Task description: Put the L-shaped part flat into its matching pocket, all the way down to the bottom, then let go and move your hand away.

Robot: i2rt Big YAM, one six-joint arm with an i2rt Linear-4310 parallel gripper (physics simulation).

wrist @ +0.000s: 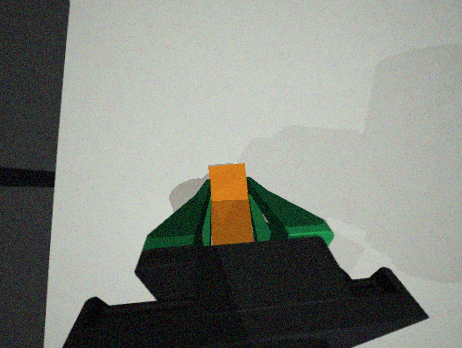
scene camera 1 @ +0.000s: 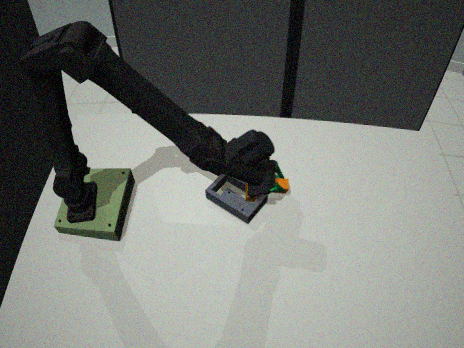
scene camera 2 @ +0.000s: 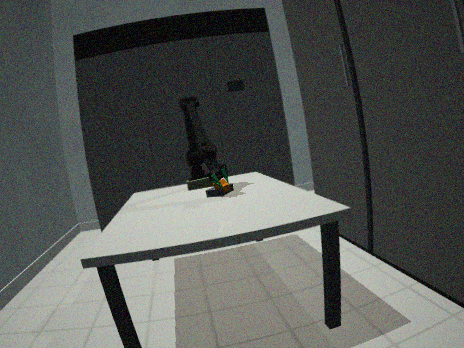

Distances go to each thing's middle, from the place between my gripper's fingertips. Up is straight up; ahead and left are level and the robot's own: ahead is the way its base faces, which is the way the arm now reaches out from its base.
I see my gripper 4 cm past the orange L-shaped part (wrist: 230, 212) and 1 cm to the left of it.
